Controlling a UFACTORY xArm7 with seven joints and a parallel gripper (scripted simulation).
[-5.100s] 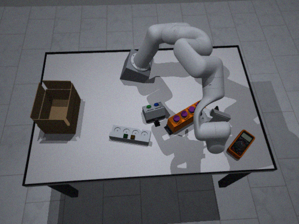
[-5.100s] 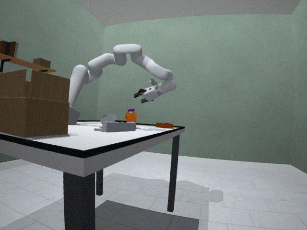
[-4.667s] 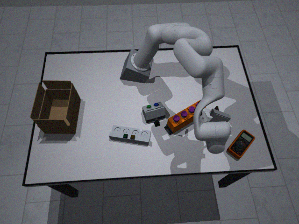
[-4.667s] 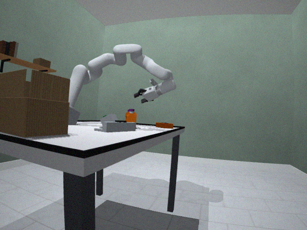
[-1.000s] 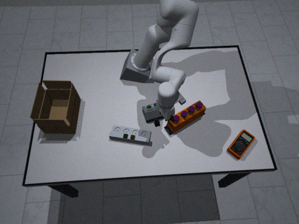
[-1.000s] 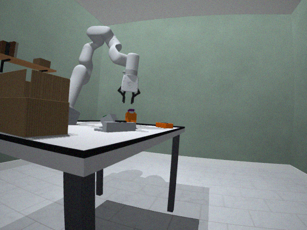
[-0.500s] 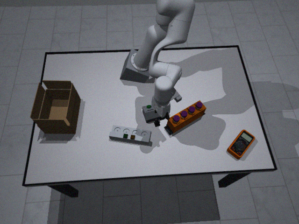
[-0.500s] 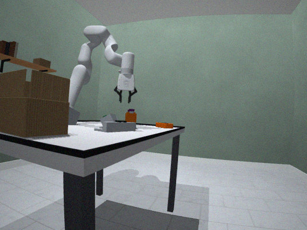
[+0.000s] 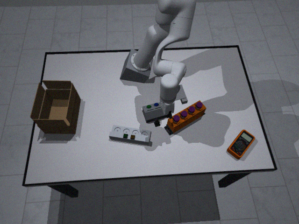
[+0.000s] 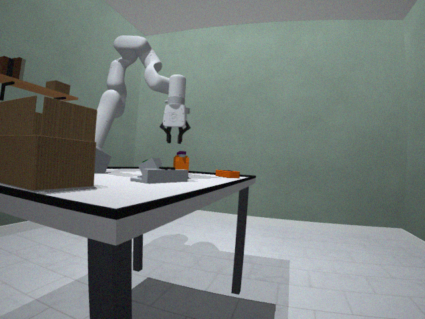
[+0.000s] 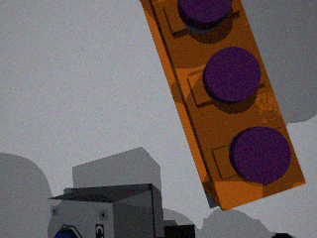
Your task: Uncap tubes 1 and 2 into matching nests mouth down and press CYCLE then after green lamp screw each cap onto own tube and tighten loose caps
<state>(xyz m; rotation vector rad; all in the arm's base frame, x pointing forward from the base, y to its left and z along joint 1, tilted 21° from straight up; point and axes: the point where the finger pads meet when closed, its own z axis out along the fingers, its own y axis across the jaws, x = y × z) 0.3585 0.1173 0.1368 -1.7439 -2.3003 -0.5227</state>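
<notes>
The tube 1 is 8 cm behind my hand, 19 cm to the left of it and 6 cm below it. From my hand the other things lie so: blue key (10 cm behind, 5 cm to the right, 11 cm below); purple cap (5 cm behind, 14 cm to the left, 6 cm below); grey key housing (7 cm behind, 7 cm to the right, 12 cm below).
</notes>
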